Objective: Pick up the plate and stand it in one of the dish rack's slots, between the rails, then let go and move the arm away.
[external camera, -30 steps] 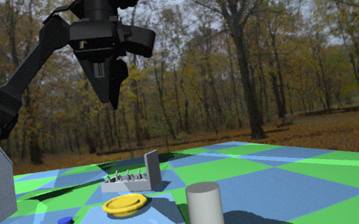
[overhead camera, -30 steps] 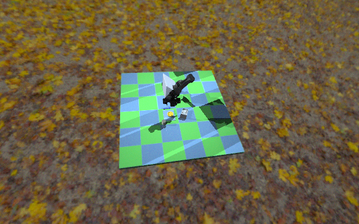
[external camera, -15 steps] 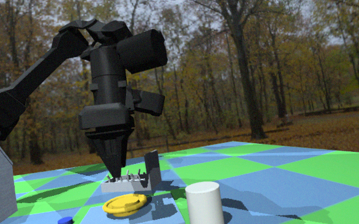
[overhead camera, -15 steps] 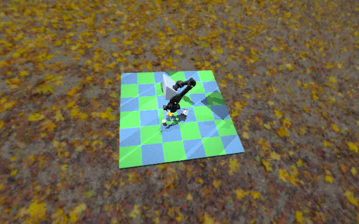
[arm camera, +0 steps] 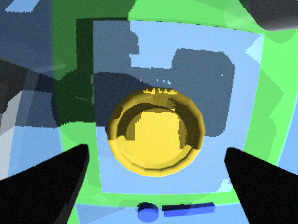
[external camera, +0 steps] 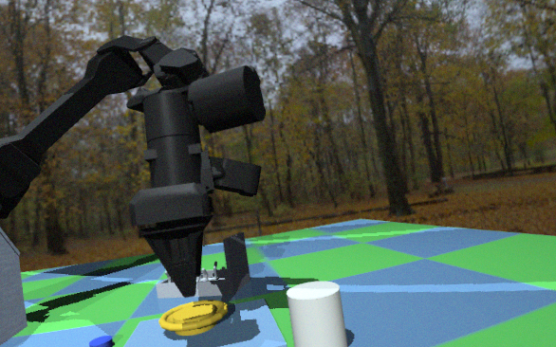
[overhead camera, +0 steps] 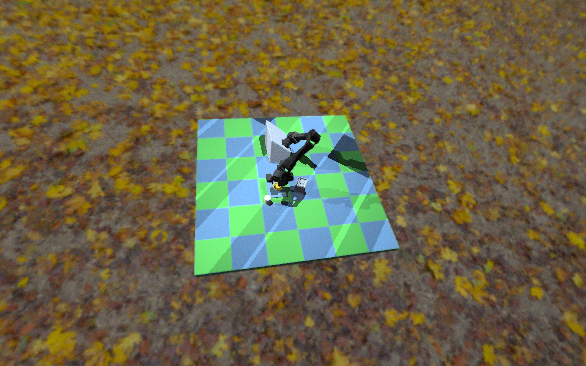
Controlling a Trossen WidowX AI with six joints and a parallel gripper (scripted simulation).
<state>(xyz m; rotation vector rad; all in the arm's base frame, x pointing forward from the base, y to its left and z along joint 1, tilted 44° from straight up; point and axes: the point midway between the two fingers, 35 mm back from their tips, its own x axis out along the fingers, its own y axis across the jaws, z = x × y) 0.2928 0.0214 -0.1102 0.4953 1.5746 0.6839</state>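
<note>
Now: the yellow plate 30 mm below my gripper tip. Also, from my gripper tip: white cylinder: 110 mm ahead, 80 mm to the right, 20 mm below; dish rack: 10 mm behind, 170 mm to the left, 30 mm below; blue spoon: 100 mm behind, 30 mm to the right, 50 mm below.
</note>
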